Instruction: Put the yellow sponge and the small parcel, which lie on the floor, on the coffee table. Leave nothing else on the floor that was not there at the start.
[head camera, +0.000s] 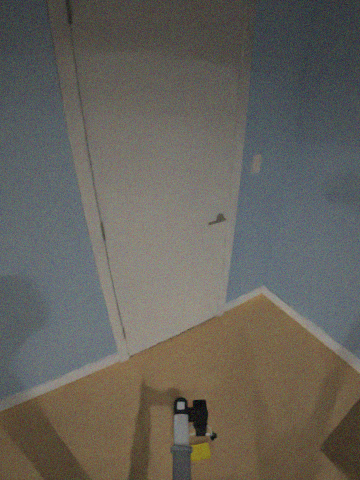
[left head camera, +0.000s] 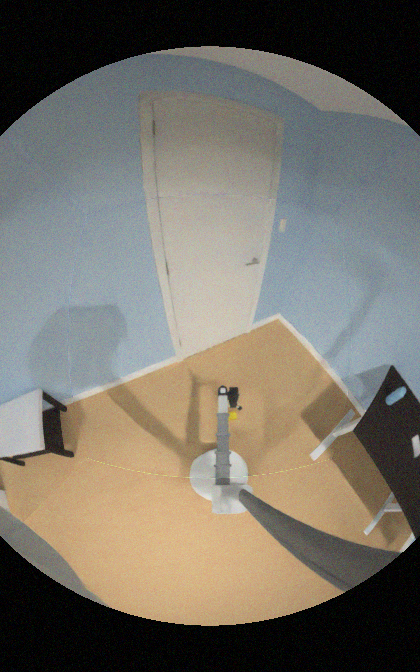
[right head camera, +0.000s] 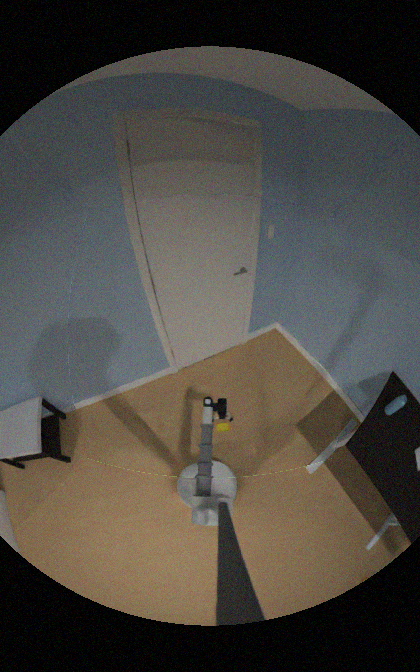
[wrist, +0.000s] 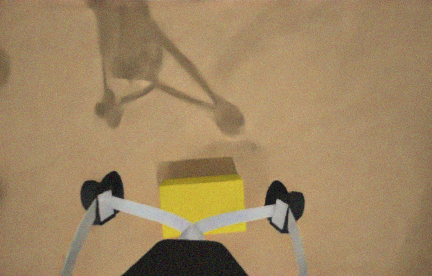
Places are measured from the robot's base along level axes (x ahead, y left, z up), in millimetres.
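Pixels of known places: gripper, fingertip midpoint: (head camera: 198, 438) (wrist: 195, 192).
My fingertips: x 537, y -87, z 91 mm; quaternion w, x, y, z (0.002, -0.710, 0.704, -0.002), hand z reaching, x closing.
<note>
Behind a point stands the place of what it marks.
The yellow sponge (head camera: 201, 451) {x 496, y -104, z 17 mm} (left head camera: 233, 415) (right head camera: 222, 427) (wrist: 202, 215) {x 492, y -97, z 17 mm} is a flat block on the wooden floor, near the end of my extended arm. My gripper (head camera: 203, 435) {x 537, y -87, z 91 mm} (wrist: 195, 192) {x 537, y -87, z 91 mm} is open and points down at the floor. In the wrist view its two black fingertips stand wide apart, one on each side of the sponge and clear of it; the sponge shows between and below them. The exact height of the fingertips is hard to tell. I cannot make out the small parcel on the floor in these views.
A low white-topped table (left head camera: 20, 425) (right head camera: 20, 430) with black legs stands at the left. A dark-topped table (left head camera: 380, 425) (right head camera: 380, 440) with pale legs stands at the right, bearing a blue object (left head camera: 396, 396) (right head camera: 396, 405) and a white one (left head camera: 416, 446). A closed door (head camera: 160, 200) {x 1234, y 91, z 1084 mm} is ahead.
</note>
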